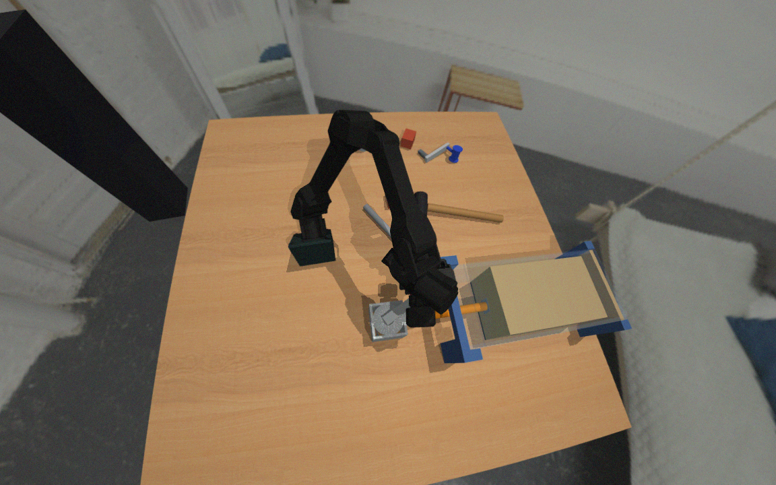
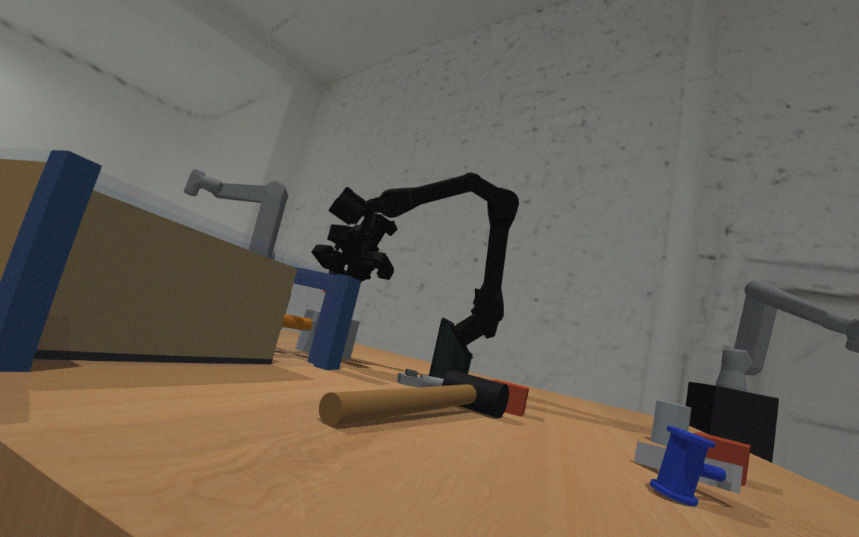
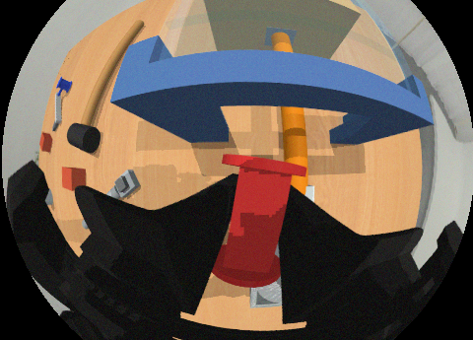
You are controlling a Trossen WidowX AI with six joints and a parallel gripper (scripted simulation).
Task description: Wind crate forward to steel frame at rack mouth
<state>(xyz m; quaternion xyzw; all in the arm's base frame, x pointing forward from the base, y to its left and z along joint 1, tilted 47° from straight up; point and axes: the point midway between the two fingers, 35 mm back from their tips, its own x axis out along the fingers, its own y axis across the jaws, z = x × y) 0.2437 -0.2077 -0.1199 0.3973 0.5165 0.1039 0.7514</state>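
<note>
Right now the red knob is 20 mm behind my gripper tip. The rest, counted from my gripper tip: winch: 120 mm behind, 40 mm to the right, 100 mm below; then red-knobbed winch handle: 50 mm behind, 10 mm to the right, 30 mm below; then blue steel frame: 50 mm ahead, 50 mm to the right, 30 mm below.
</note>
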